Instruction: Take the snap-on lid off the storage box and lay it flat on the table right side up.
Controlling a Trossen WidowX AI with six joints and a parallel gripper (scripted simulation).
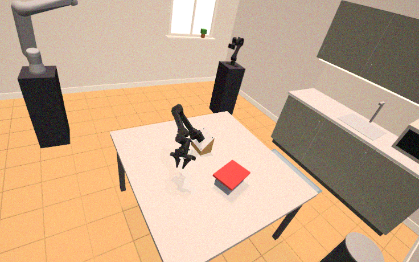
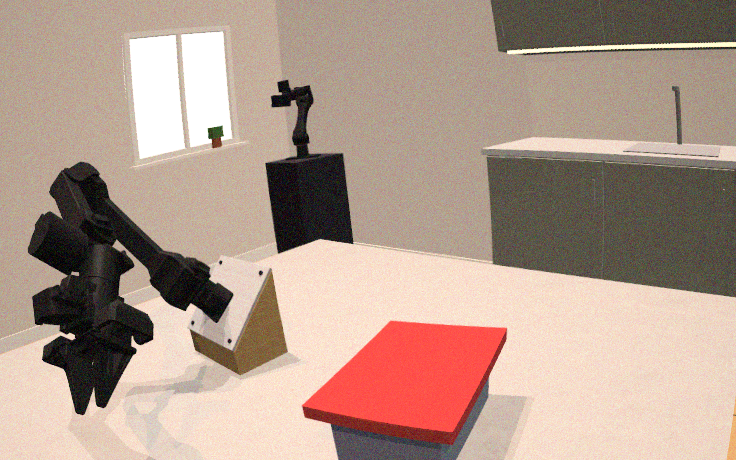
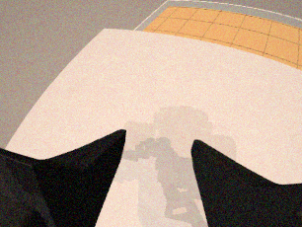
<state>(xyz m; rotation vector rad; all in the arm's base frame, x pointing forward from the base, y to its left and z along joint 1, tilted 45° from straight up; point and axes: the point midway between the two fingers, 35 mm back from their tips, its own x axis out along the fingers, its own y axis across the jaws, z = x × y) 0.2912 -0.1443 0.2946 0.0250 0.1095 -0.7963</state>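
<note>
Now: the red lid 120 mm ahead of my gripper tip, 370 mm to the left of it and 50 mm below it. The rest, counted from my gripper tip: storage box 120 mm ahead, 370 mm to the left, 100 mm below.
</note>
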